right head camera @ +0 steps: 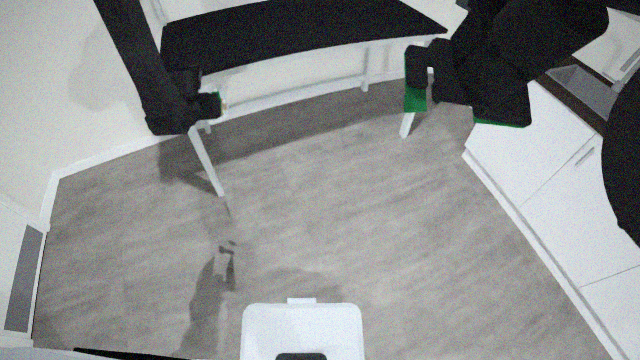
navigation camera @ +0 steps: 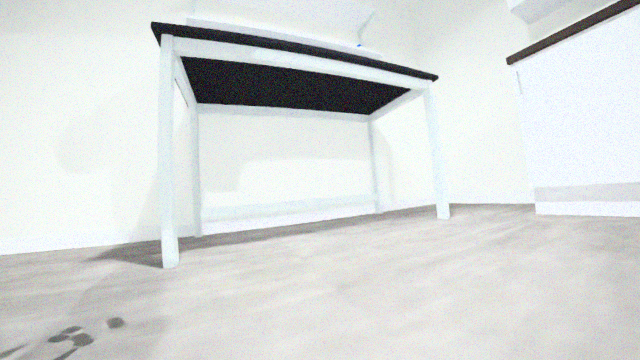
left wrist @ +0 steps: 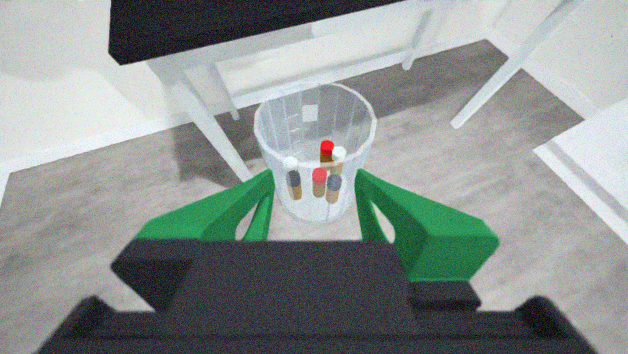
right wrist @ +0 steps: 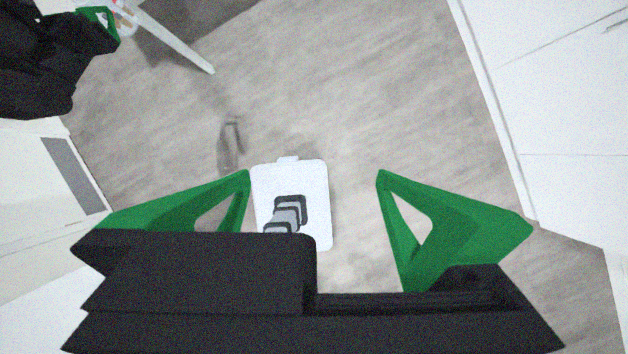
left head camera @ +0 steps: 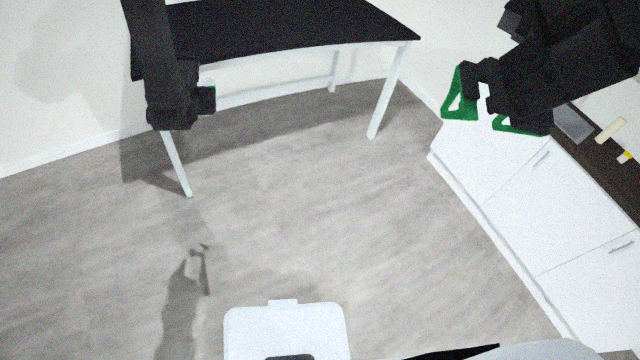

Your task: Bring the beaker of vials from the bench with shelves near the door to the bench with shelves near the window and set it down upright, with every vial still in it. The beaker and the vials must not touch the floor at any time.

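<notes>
A clear beaker (left wrist: 316, 131) (right wrist: 128, 24) is upright between the green fingers of my left gripper (left wrist: 314, 177). Several vials (left wrist: 327, 148) with red, white and dark caps stand inside it. The left gripper is shut on the beaker and holds it above the floor, in front of a black-topped bench (left head camera: 280, 30) (right head camera: 300, 35) (left wrist: 225, 25) (navigation camera: 300, 82). The arm mostly hides the beaker in both head camera views. My right gripper (right wrist: 313, 176) is open and empty, at the right in the head camera views. Neither a door nor a window can be made out.
White cabinets (left head camera: 575, 205) (right head camera: 545, 140) with a dark counter and sink stand at the right. Pale bench legs (left head camera: 382, 100) (navigation camera: 167, 200) reach the floor. The white base (left head camera: 285, 325) (right head camera: 300, 325) (right wrist: 290, 175) shows below. A white unit with a grey panel (right head camera: 25, 275) (right wrist: 75, 175) is at the left.
</notes>
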